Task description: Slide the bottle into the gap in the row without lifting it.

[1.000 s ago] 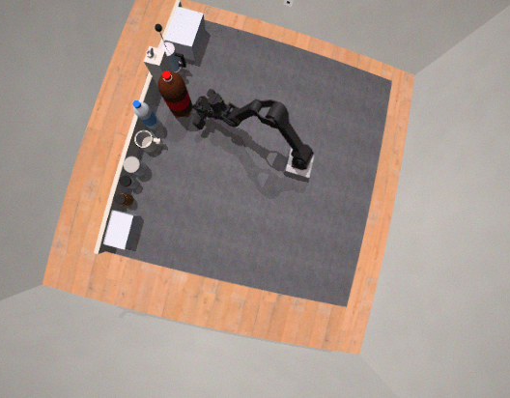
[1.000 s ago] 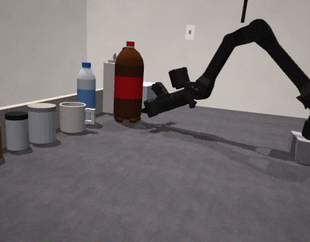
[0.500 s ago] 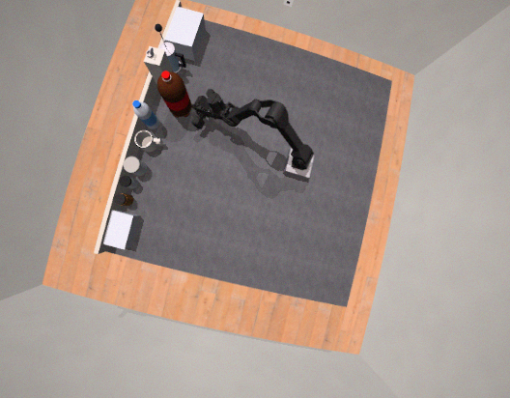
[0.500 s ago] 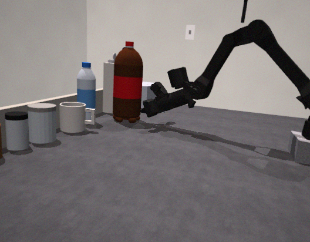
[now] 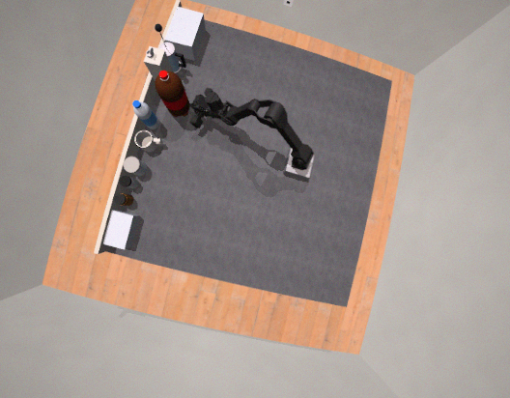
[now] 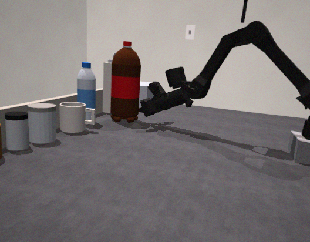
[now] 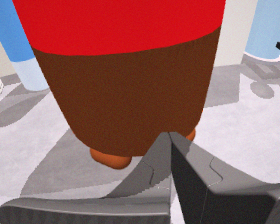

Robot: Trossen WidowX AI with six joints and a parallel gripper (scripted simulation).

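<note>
My hand is 90 mm short of the brown cola bottle, 10 mm to the right of it and 90 mm below it. Round my hand: white microwave-like box: 150 mm ahead, 360 mm to the right; then blue-capped water bottle: 190 mm ahead, 110 mm to the left, 50 mm above; then blue pitcher: 170 mm ahead, 200 mm to the right, 80 mm above.
</note>
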